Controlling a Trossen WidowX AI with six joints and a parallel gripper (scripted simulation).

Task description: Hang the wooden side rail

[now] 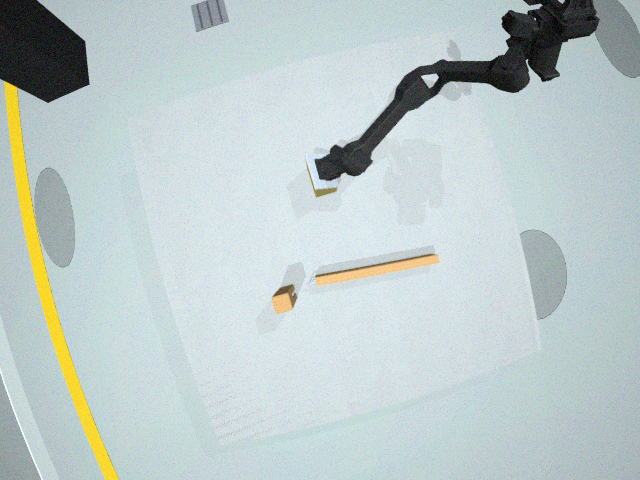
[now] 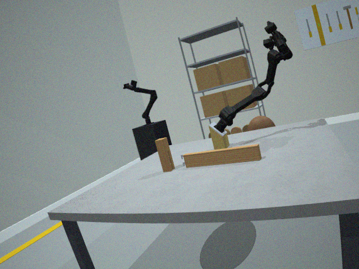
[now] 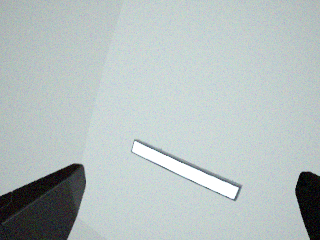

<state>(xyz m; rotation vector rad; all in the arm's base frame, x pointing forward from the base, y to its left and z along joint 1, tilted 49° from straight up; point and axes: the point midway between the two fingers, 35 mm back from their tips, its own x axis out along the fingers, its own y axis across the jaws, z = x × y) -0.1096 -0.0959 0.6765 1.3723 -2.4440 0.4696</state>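
Right now my gripper tip is 490 mm short of the wooden headboard post, 650 mm to the left of it and 580 mm above it.
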